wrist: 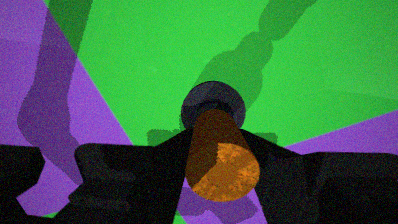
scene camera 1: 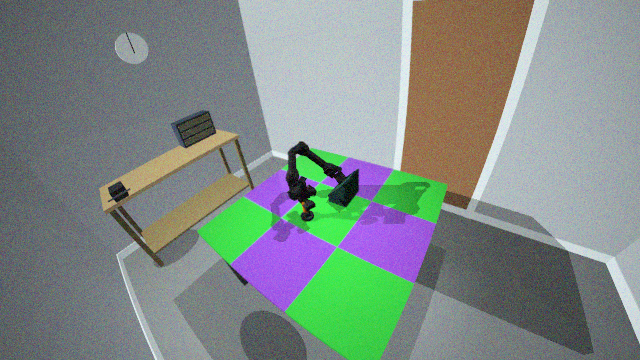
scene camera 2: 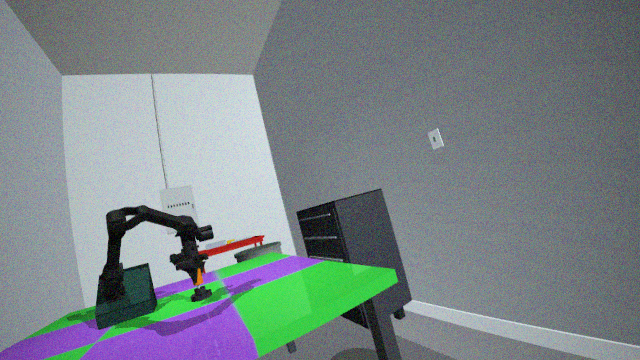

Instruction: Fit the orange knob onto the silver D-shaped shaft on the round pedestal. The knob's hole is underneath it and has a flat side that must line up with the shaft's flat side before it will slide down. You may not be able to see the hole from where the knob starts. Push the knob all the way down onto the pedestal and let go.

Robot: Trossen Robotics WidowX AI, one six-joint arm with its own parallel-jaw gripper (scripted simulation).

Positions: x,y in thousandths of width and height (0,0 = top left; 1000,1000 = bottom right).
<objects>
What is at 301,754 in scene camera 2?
The gripper.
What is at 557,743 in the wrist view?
An orange knob.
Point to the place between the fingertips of the gripper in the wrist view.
541,592
</objects>
